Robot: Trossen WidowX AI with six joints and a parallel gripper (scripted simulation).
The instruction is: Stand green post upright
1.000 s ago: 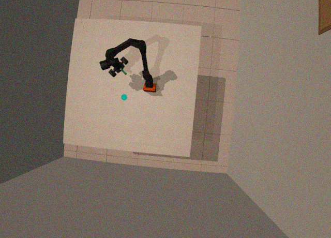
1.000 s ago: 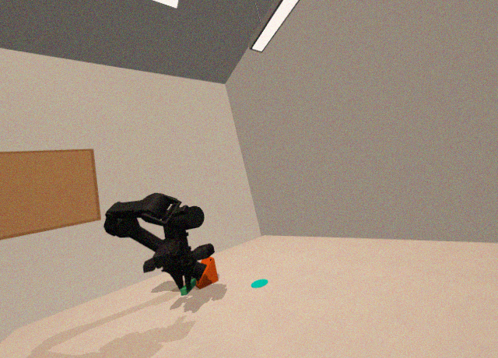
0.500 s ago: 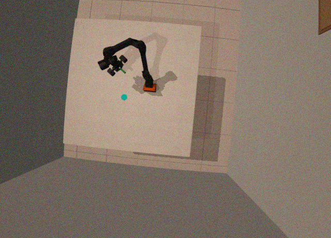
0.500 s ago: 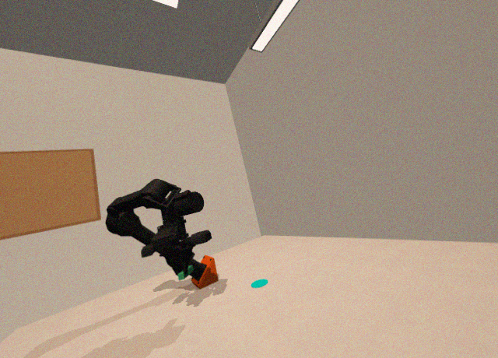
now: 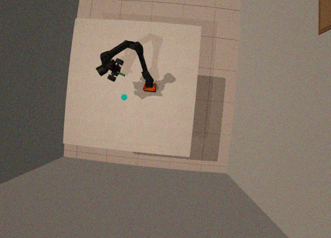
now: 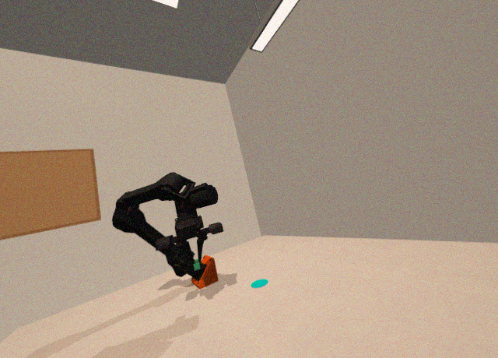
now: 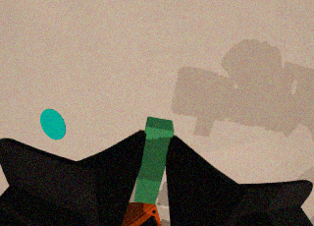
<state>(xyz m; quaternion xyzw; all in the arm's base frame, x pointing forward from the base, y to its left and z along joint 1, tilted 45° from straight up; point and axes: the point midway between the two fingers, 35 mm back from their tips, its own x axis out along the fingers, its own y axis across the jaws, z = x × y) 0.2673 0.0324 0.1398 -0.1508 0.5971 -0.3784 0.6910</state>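
The green post is 2 cm behind my gripper tip and 1 cm to the left of it. Round my gripper tip: cyan circle: 2 cm behind, 20 cm to the left, 13 cm below.
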